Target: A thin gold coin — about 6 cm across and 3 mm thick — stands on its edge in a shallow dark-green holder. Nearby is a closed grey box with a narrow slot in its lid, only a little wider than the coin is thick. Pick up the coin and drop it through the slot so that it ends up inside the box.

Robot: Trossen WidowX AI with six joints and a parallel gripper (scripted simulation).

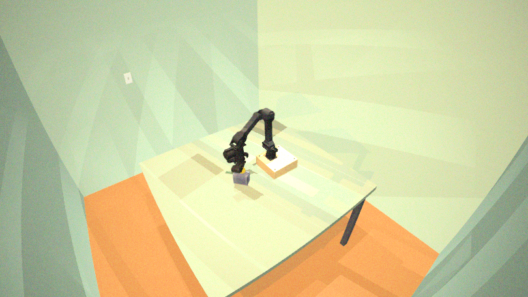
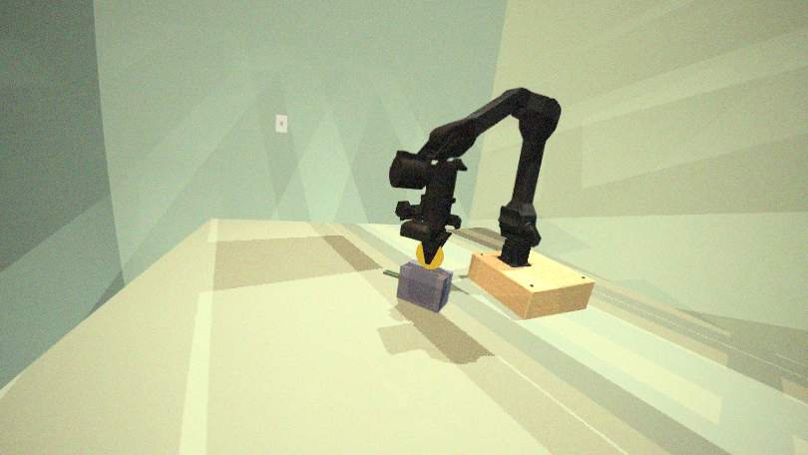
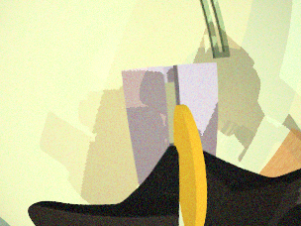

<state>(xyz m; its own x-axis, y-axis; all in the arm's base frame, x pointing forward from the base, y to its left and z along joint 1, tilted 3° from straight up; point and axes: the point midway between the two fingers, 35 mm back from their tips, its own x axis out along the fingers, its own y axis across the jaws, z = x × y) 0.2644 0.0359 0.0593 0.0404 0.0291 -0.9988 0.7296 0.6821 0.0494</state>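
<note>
Now: gripper tip 10 mm below the gold coin.
</note>
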